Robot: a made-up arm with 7 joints. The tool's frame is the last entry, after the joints. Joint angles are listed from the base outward. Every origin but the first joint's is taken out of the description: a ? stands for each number. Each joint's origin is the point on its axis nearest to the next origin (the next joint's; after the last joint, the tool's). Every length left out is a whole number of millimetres.
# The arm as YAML. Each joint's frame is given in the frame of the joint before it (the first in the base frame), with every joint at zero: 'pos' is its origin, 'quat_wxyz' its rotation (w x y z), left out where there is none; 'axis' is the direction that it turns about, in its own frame. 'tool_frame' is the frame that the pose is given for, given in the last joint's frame.
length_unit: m
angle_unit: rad
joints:
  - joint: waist
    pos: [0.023, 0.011, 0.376]
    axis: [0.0, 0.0, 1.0]
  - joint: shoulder
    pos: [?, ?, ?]
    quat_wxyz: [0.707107, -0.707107, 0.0, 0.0]
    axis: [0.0, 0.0, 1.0]
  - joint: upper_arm
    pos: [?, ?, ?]
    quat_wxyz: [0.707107, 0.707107, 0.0, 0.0]
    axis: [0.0, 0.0, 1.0]
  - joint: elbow
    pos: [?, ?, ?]
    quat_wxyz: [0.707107, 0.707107, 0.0, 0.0]
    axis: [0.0, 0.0, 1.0]
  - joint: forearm
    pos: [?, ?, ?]
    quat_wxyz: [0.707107, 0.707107, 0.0, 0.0]
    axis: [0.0, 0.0, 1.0]
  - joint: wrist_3
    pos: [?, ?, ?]
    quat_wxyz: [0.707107, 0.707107, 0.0, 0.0]
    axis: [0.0, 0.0, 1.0]
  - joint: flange
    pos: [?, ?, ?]
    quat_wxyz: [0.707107, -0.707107, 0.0, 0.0]
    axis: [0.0, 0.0, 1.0]
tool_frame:
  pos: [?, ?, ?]
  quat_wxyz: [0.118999, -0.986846, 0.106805, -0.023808]
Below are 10 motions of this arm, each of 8 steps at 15 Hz.
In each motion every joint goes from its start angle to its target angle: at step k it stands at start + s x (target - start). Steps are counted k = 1, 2, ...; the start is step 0. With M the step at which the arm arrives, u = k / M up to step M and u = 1 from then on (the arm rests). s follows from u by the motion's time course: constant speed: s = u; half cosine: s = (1 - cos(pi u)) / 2; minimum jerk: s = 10 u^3 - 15 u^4 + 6 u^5.
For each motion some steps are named. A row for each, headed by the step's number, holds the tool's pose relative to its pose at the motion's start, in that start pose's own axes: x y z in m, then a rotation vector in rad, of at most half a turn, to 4 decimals.
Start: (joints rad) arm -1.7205 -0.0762 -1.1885 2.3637 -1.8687 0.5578 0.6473
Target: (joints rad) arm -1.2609 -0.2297 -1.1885 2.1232 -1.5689 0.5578 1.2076
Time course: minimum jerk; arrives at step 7
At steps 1, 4, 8:
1: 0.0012 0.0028 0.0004 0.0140 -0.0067 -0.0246
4: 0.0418 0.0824 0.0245 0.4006 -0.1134 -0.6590
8: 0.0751 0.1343 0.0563 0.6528 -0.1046 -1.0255

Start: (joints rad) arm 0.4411 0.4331 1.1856 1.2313 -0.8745 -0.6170 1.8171
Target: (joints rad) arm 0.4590 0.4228 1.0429 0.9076 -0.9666 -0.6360 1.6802
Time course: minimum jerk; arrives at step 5
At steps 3, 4, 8:
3: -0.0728 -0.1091 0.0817 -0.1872 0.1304 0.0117
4: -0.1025 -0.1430 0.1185 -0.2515 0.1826 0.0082
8: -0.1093 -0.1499 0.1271 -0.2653 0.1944 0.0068

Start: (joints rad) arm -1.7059 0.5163 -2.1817 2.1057 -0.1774 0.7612 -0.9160
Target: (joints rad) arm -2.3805 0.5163 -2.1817 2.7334 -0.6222 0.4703 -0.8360
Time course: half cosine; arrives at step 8
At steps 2, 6, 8:
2: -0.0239 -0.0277 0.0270 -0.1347 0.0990 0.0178
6: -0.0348 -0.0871 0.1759 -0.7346 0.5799 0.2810
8: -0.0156 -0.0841 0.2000 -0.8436 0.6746 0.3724

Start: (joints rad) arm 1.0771 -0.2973 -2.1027 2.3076 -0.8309 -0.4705 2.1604
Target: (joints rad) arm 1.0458 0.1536 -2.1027 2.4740 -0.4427 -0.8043 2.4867
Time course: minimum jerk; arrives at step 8
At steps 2, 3, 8:
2: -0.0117 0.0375 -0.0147 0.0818 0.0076 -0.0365
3: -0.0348 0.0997 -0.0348 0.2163 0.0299 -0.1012
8: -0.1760 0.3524 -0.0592 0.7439 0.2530 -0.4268

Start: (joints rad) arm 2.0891 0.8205 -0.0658 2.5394 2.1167 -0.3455 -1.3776
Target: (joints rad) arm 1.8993 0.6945 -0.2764 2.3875 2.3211 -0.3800 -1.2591
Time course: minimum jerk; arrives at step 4
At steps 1, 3, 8:
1: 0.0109 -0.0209 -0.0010 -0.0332 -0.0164 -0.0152
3: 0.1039 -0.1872 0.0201 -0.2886 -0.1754 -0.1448
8: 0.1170 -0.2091 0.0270 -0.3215 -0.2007 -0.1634

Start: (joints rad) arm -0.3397 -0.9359 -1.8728 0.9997 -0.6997 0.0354 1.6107
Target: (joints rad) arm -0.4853 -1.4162 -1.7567 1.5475 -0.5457 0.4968 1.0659
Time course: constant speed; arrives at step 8
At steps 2, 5, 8:
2: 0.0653 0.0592 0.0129 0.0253 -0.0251 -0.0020
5: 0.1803 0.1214 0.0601 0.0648 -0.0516 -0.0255
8: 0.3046 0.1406 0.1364 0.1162 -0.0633 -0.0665

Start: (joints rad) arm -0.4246 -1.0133 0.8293 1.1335 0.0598 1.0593 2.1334
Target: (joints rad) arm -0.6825 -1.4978 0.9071 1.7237 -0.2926 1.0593 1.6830
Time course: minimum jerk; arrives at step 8
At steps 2, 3, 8:
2: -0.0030 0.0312 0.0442 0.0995 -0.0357 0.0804
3: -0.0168 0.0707 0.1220 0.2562 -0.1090 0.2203
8: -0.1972 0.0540 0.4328 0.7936 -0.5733 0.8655

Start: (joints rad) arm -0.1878 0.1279 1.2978 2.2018 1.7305 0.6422 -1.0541
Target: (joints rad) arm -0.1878 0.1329 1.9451 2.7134 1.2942 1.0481 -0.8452
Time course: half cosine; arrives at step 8
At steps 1, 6, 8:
1: 0.0066 0.0162 -0.0107 0.0395 0.0009 0.0040
6: 0.1847 0.3520 -0.0571 0.7651 -0.0248 0.1356
8: 0.2197 0.3974 -0.0318 0.8660 -0.0385 0.1672

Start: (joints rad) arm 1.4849 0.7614 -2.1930 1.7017 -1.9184 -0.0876 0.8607
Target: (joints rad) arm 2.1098 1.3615 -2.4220 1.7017 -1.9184 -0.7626 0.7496
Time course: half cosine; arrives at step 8
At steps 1, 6, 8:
1: 0.0151 -0.0103 0.0128 -0.0072 -0.0322 0.0229
6: 0.2065 -0.1676 0.4170 -0.2715 -0.5773 0.5421
8: 0.2086 -0.1769 0.5059 -0.3388 -0.6414 0.6367

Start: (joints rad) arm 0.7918 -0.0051 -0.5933 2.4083 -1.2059 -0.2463 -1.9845
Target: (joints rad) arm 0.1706 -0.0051 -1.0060 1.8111 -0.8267 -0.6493 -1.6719
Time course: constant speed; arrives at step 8
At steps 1, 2, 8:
1: 0.0646 0.0379 -0.0007 0.0236 -0.0712 0.0136
2: 0.1243 0.0871 0.0060 0.0613 -0.1400 0.0208
8: 0.2890 0.5027 0.2239 0.5337 -0.3695 -0.0253

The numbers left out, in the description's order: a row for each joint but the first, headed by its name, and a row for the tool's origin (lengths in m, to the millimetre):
shoulder: -0.015 0.049 0.0
upper_arm: 0.013 -0.16 0.0
elbow: 0.062 0.027 0.0
forearm: 0.126 -0.595 0.0
wrist_3: -0.02 -0.003 0.0
flange: 0.054 0.075 0.0
tool: 0.025 -0.008 0.0

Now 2 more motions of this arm.
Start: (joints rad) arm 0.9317 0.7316 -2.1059 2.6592 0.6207 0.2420 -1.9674
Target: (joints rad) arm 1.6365 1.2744 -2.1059 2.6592 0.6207 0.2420 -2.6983
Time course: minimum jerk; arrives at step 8
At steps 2, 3, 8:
2: 0.0313 -0.0453 0.0378 -0.0784 -0.0323 0.0671
3: 0.0736 -0.1169 0.1139 -0.2205 -0.0656 0.1756
8: 0.1213 -0.3032 0.5674 -0.9022 0.1030 0.5566

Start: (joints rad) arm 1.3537 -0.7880 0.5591 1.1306 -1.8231 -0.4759 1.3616
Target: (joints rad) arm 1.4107 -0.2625 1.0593 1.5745 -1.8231 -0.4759 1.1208
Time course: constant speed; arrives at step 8
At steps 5, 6, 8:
5: 0.1643 0.1251 -0.0728 0.2374 -0.2962 0.1843
6: 0.1996 0.1454 -0.0709 0.2688 -0.3734 0.2068
8: 0.2681 0.1745 -0.0512 0.3118 -0.5404 0.2344

